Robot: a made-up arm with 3 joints. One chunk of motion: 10 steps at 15 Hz.
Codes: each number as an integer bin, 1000 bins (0 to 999) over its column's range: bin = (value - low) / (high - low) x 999, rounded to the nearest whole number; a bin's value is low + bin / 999 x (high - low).
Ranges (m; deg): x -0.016..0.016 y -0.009..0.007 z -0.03..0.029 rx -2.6..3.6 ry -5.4..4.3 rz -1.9..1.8
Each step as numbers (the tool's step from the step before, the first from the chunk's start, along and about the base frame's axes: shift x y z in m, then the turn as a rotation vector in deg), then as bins.
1 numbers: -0.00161 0.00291 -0.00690 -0.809 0.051 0.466
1 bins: 449 744 391 289 561 639
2 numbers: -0.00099 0.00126 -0.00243 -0.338 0.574 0.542
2 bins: 469 641 467 364 615 659
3 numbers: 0.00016 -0.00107 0.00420 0.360 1.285 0.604
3 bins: 504 495 579 477 688 676
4 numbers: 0.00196 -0.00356 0.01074 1.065 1.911 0.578
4 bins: 561 340 690 591 753 669
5 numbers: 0.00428 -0.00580 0.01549 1.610 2.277 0.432
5 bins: 633 200 770 678 791 630
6 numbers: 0.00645 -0.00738 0.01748 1.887 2.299 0.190
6 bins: 701 101 804 723 793 564
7 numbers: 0.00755 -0.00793 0.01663 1.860 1.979 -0.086
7 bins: 735 67 790 719 760 490
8 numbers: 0.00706 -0.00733 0.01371 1.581 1.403 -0.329
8 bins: 720 104 740 674 701 424
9 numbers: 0.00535 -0.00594 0.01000 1.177 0.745 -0.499
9 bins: 667 191 677 609 633 378
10 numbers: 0.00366 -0.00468 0.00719 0.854 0.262 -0.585
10 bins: 614 270 630 557 583 355
